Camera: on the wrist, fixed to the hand. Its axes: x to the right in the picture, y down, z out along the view.
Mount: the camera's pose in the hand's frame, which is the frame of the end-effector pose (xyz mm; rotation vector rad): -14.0 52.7 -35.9 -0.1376 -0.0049 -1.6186
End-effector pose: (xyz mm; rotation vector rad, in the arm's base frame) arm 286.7 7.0 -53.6 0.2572 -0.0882 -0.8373
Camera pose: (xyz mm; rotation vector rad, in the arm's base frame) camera 321.8 58.0 -74.2 0.1564 0.2179 -2.4399
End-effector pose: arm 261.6 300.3 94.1 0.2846 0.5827 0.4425
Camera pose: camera 213.3 344.2 91.8 -0.3566 0.6011 -1.0781
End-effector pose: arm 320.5 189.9 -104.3 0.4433 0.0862 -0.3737
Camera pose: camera 327.0 254.3 -113.2 0.1434 0.4672 -1.9429
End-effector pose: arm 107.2 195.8 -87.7 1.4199 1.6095 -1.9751
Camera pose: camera 169.2 201.2 -107.5 0.1844 -1.9629 1.3066
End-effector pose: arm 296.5 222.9 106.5 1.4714 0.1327 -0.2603
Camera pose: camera 298.9 263.9 157.2 0.9139 1.3069 -1.4979
